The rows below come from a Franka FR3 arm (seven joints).
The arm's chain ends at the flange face. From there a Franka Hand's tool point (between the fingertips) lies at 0.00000 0.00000 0.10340 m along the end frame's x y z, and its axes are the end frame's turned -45 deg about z.
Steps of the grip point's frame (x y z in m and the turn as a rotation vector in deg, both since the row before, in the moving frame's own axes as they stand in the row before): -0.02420 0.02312 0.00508 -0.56 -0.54 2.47; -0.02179 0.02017 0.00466 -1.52 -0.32 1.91; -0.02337 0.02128 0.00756 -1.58 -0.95 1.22; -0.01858 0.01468 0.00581 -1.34 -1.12 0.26; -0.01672 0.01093 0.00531 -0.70 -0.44 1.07
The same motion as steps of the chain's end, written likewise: -0.00076 0.03206 0.00509 -0.78 0.01 2.47; -0.00264 0.02730 0.00470 -1.30 0.85 1.91; -0.00225 0.02834 0.00761 -1.79 0.45 1.22; -0.00303 0.02038 0.00586 -1.74 0.16 0.26; -0.00441 0.01809 0.00532 -0.81 0.18 1.07
